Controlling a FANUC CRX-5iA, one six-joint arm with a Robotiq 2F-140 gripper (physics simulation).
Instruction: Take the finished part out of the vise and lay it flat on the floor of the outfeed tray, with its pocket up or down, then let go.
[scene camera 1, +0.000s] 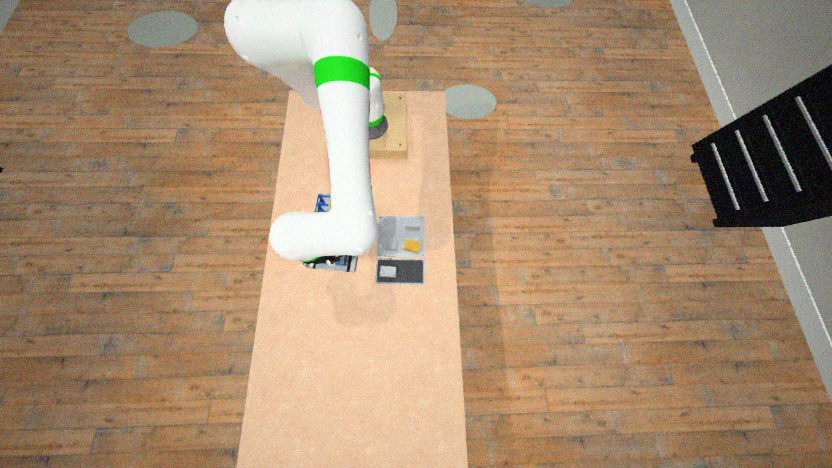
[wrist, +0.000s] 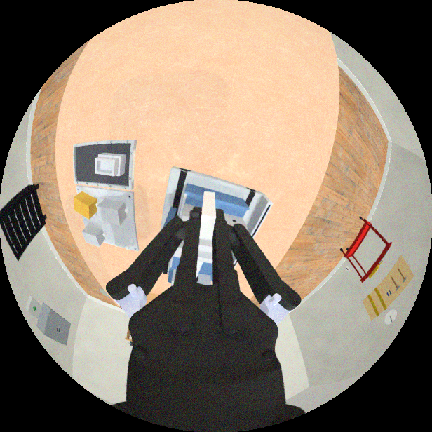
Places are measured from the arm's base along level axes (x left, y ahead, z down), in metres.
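Where they show: gripper, fingertip midpoint: (scene camera 1: 333, 261); arm's base, origin of the base link: (scene camera 1: 370, 125).
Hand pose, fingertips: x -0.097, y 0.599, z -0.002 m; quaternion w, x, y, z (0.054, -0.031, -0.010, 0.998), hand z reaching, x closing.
Each offset is from my fingertips to the top centre of the thing. "*": to the spot under its first point.
The vise {* dx +0.026, dy -0.003, dz +0.005 m} (scene camera 1: 340, 261) (wrist: 230, 201) has blue jaws and sits in a pale frame with black strips. My gripper (wrist: 208, 200) is shut and empty; its pale fingertips overlap the vise in the wrist view. In the scene camera view the arm hides most of the gripper and part of the vise. The fingers cover the middle of the vise, so I cannot make out the finished part there. The outfeed tray (scene camera 1: 410, 272) (wrist: 87, 165) has a dark floor and a thin light rim. A pale part {dx +0.201, dy +0.025, dz +0.024 m} (scene camera 1: 387, 271) (wrist: 119, 164) lies in it, with its pocket up.
A light grey plate (scene camera 1: 418, 224) (wrist: 122, 237) adjoins the tray and carries a yellow block {dx +0.291, dy -0.076, dz +0.021 m} (scene camera 1: 411, 245) (wrist: 85, 205) and grey blocks (wrist: 112, 210) (wrist: 93, 235). A small blue item {* dx -0.077, dy -0.247, dz +0.031 m} (scene camera 1: 322, 202) shows beside the forearm. The arm's wooden base (scene camera 1: 396, 125) stands at the table's far end.
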